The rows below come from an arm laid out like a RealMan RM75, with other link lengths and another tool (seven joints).
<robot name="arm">
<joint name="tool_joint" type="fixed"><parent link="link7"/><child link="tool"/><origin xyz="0.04 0.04 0.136" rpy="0 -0.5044 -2.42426"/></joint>
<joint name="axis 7" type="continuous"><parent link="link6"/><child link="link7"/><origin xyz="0.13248 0 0" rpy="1.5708 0 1.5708"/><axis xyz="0 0 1"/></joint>
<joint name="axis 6" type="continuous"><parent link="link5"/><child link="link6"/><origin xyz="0 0 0" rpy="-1.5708 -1.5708 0"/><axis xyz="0 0 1"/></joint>
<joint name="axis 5" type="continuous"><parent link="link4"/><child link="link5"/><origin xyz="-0.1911 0 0" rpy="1.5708 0 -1.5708"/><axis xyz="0 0 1"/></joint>
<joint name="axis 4" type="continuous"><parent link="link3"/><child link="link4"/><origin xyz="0 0 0" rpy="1.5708 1.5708 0"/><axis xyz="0 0 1"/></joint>
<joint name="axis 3" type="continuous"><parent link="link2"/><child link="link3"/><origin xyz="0 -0.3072 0" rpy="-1.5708 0 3.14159"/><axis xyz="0 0 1"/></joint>
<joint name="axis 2" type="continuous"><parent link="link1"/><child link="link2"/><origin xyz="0 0 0" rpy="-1.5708 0 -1.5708"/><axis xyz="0 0 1"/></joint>
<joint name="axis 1" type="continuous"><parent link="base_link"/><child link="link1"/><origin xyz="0 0 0.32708" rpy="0 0 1.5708"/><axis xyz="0 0 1"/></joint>
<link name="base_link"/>
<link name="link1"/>
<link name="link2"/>
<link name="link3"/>
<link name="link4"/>
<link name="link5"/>
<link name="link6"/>
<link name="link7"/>
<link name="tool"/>
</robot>
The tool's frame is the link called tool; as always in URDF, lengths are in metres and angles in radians. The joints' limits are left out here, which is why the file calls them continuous.
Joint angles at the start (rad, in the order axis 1, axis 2, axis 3, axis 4, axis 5, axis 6, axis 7):
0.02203, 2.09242, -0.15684, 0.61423, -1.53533, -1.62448, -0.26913
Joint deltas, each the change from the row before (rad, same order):
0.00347, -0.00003, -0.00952, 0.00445, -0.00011, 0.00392, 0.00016
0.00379, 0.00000, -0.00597, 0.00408, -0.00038, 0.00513, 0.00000
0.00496, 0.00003, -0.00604, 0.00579, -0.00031, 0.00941, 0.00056
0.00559, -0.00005, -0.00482, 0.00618, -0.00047, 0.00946, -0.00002
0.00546, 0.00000, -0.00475, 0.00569, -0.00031, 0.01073, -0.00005
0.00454, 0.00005, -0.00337, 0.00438, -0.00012, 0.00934, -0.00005
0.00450, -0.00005, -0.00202, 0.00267, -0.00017, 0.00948, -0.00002
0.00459, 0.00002, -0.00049, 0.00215, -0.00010, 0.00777, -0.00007
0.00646, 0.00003, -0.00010, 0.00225, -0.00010, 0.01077, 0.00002
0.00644, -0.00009, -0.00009, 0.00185, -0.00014, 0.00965, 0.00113
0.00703, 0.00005, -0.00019, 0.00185, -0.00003, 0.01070, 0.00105
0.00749, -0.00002, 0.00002, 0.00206, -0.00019, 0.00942, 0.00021
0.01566, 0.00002, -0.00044, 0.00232, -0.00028, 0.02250, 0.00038
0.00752, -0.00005, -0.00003, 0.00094, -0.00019, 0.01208, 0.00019
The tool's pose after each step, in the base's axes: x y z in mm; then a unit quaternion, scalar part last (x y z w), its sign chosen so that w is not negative. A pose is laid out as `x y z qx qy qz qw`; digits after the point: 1 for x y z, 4 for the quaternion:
316.7 251.6 -77.0 -0.5968 -0.6491 -0.3101 0.3554
314.7 251.1 -79.9 -0.5977 -0.6514 -0.3050 0.3540
312.5 250.7 -83.8 -0.5999 -0.6538 -0.2982 0.3517
310.2 250.5 -87.6 -0.6018 -0.6562 -0.2917 0.3496
308.2 250.2 -91.6 -0.6039 -0.6586 -0.2852 0.3468
306.8 250.1 -94.8 -0.6057 -0.6604 -0.2801 0.3444
305.9 250.2 -97.7 -0.6071 -0.6622 -0.2760 0.3416
305.1 250.8 -99.8 -0.6080 -0.6637 -0.2729 0.3397
304.1 251.8 -102.6 -0.6091 -0.6657 -0.2690 0.3369
303.1 252.8 -105.0 -0.6100 -0.6675 -0.2652 0.3348
302.0 253.9 -107.6 -0.6110 -0.6695 -0.2610 0.3322
300.6 255.3 -110.0 -0.6112 -0.6717 -0.2573 0.3301
298.5 257.8 -115.5 -0.6120 -0.6770 -0.2495 0.3238
297.7 258.9 -118.4 -0.6126 -0.6796 -0.2457 0.3202

